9 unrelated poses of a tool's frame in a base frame.
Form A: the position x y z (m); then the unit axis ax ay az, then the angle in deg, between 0 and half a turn.
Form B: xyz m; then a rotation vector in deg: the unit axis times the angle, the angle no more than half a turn. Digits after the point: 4 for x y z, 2 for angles.
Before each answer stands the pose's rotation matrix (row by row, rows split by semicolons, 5 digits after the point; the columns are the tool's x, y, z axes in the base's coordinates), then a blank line. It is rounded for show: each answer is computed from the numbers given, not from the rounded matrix.
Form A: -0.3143, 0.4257, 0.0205, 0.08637, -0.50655, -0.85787, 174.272
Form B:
-0.98012 -0.00166 -0.19838; -0.17290 -0.48310 0.85832; -0.09726 0.87556 0.47321

-0.3143, 0.4257, 0.0205, 15.05, -88.28, -149.50
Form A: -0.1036, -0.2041, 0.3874, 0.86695, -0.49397, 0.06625, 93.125
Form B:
0.73806 -0.51775 -0.43267; -0.38544 0.20279 -0.90017; 0.55380 0.83115 -0.04989

-0.1036, -0.2041, 0.3874, 80.73, -46.00, 6.17
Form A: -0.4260, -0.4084, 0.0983, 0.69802, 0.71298, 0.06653, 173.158
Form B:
-0.02188 0.98388 0.17749; 0.99973 0.02018 0.01137; 0.00761 0.17769 -0.98406

-0.4260, -0.4084, 0.0983, 120.87, 123.46, 11.52
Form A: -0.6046, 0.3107, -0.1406, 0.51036, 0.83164, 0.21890, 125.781
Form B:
-0.17193 0.49501 0.85171; 0.85018 0.51131 -0.12555; -0.49763 0.70251 -0.50876

-0.6046, 0.3107, -0.1406, 64.19, 104.60, 27.53
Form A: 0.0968, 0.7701, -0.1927, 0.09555, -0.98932, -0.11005, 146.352
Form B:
-0.81573 -0.11224 -0.56744; -0.23420 0.96108 0.14657; 0.52890 0.25245 -0.81026

0.0968, 0.7701, -0.1927, 13.98, -144.79, -16.11
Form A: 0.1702, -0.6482, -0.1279, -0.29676, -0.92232, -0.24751, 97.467
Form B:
-0.03044 0.55469 -0.83150; 0.06387 0.83127 0.55219; 0.99749 -0.03629 -0.06073

0.1702, -0.6482, -0.1279, -28.92, -89.90, -24.12
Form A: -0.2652, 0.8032, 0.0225, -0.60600, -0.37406, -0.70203, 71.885
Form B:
0.56398 0.82343 -0.06237; -0.51103 0.40734 0.75691; 0.64867 -0.39501 0.65053

-0.2652, 0.8032, 0.0225, -43.56, -26.89, -50.47
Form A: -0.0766, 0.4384, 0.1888, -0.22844, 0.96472, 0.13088, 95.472
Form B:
-0.03820 -0.37168 0.92757; -0.11111 0.92408 0.36570; -0.99307 -0.08910 -0.07660

-0.0766, 0.4384, 0.1888, -21.81, 92.10, 12.50
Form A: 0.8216, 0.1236, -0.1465, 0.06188, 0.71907, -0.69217, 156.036
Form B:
-0.90647 0.36629 0.21009; -0.19598 0.07576 -0.97768; -0.37403 -0.92741 0.00311

0.8216, 0.1236, -0.1465, 9.66, 112.20, -108.00
